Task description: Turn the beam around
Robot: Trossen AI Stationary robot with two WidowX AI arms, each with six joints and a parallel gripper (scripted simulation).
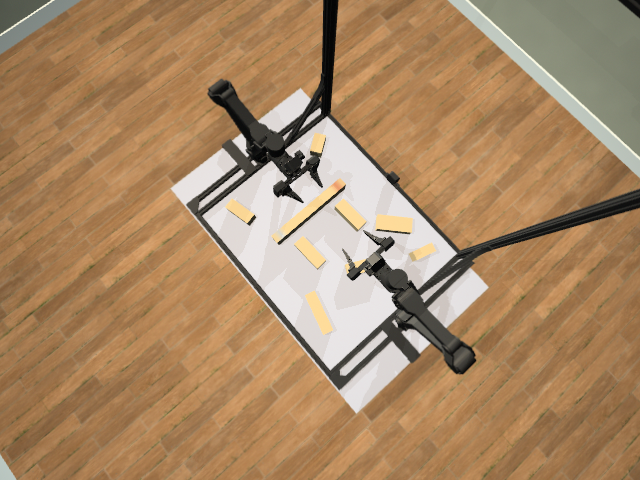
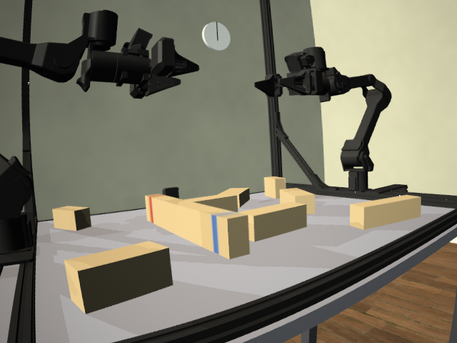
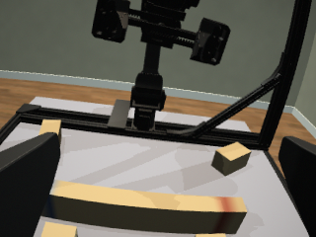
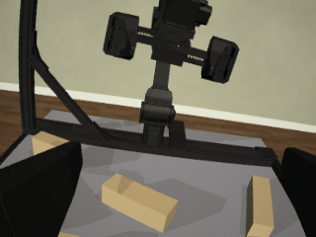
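Right now my right hand is 29 cm above the long beam and 1 cm to the right of it.
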